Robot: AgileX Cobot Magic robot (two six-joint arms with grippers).
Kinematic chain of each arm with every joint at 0, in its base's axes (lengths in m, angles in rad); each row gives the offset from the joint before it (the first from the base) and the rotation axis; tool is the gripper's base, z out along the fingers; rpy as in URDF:
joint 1: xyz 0 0 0.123 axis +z
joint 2: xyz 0 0 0 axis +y
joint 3: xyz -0.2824 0 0.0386 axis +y
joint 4: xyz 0.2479 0 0.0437 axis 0.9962 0 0.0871
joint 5: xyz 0 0 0 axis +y
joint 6: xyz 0.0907 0 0.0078 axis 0.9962 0 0.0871
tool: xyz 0 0 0 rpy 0 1.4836 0
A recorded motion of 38 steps. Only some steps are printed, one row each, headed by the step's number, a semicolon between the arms.
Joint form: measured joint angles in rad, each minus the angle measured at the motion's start. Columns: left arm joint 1, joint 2, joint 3, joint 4, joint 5, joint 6; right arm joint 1, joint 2, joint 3, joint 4, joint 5, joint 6.
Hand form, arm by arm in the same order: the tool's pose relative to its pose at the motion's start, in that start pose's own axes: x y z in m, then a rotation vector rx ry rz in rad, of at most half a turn. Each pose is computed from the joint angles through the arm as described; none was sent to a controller.
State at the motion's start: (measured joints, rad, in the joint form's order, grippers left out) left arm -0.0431 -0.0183 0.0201 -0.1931 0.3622 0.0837; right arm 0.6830 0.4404 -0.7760 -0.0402 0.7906 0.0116
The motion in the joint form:
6: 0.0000 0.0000 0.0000 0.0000 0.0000 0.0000; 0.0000 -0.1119 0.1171 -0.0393 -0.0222 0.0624
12: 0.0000 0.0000 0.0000 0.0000 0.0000 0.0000; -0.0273 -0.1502 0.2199 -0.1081 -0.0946 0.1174
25: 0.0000 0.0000 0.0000 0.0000 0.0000 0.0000; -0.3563 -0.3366 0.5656 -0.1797 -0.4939 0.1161
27: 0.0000 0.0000 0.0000 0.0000 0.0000 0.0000; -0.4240 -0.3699 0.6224 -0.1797 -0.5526 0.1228
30: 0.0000 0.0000 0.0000 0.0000 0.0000 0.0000; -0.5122 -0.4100 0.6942 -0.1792 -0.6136 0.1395
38: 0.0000 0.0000 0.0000 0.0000 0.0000 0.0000; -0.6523 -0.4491 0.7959 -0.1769 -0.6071 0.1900
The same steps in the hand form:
6: 0.0000 0.0000 0.0000 0.0000 0.0000 0.0000; 0.0307 -0.0020 -0.0039 0.0267 -0.0182 0.0342
12: 0.0000 0.0000 0.0000 0.0000 0.0000 0.0000; 0.0516 -0.0064 0.0070 0.0920 -0.0292 0.0428
25: 0.0000 0.0000 0.0000 0.0000 0.0000 0.0000; 0.1150 -0.0195 0.0279 0.3954 -0.2451 0.0295
27: 0.0000 0.0000 0.0000 0.0000 0.0000 0.0000; 0.1266 -0.0214 0.0308 0.4521 -0.2755 0.0414
30: 0.0000 0.0000 0.0000 0.0000 0.0000 0.0000; 0.1427 -0.0241 0.0350 0.5264 -0.3010 0.0667
38: 0.0000 0.0000 0.0000 0.0000 0.0000 0.0000; 0.1748 -0.0302 0.0432 0.6503 -0.2402 0.1657

